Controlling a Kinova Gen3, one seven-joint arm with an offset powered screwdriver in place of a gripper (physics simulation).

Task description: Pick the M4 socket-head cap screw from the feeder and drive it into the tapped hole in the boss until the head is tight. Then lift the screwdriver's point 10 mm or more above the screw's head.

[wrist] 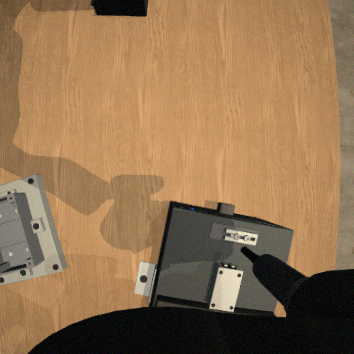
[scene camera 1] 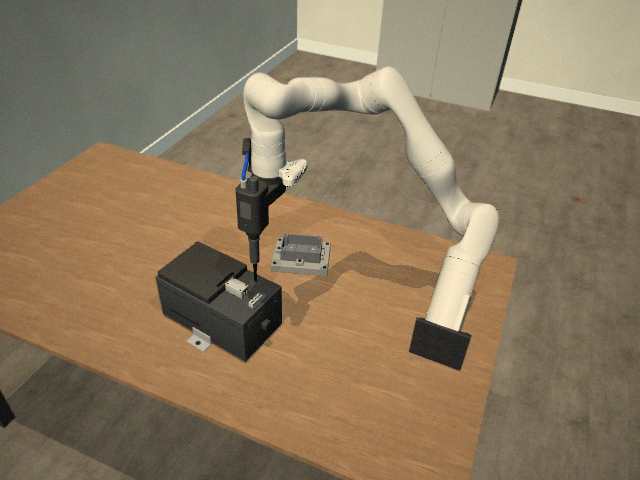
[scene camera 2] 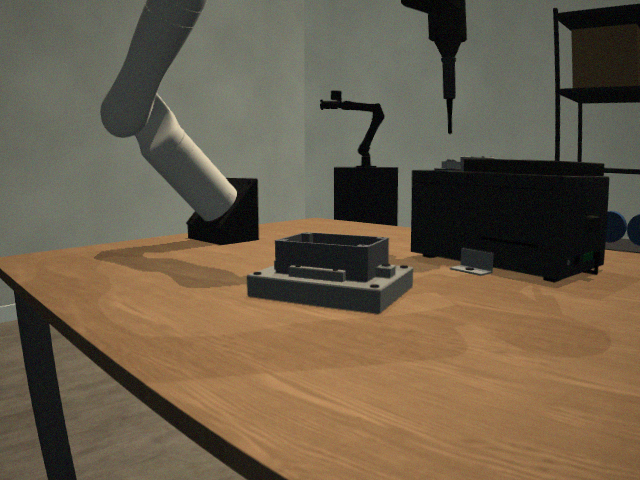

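Note:
The screwdriver (scene camera 1: 255, 279) (scene camera 2: 450, 132) (wrist: 244, 249) points down above the feeder (scene camera 1: 204, 315) (scene camera 2: 509, 222) (wrist: 187, 250); its bit tip looks bare, with a gap to the feeder's top in scene camera 2. In the wrist view the tip shows beside a small pale slotted rail (wrist: 241, 236) on the feeder; round details show in it, but the M4 screw cannot be made out surely. A grey open housing (scene camera 1: 301, 251) (scene camera 2: 323, 258) (wrist: 32, 250) sits on a light base plate (scene camera 1: 281, 268) (scene camera 2: 315, 301) (wrist: 52, 245). I cannot tell which hole is the boss's tapped one.
A white block (scene camera 1: 236, 287) (wrist: 226, 288) stands on the feeder near the rail. A light bracket (scene camera 1: 199, 340) (scene camera 2: 473, 264) (wrist: 144, 279) sits at the feeder's side. The arm's dark base mount (scene camera 1: 439, 343) (scene camera 2: 242, 211) stands on the table (scene camera 1: 336, 372) (scene camera 2: 413, 403) (wrist: 200, 100).

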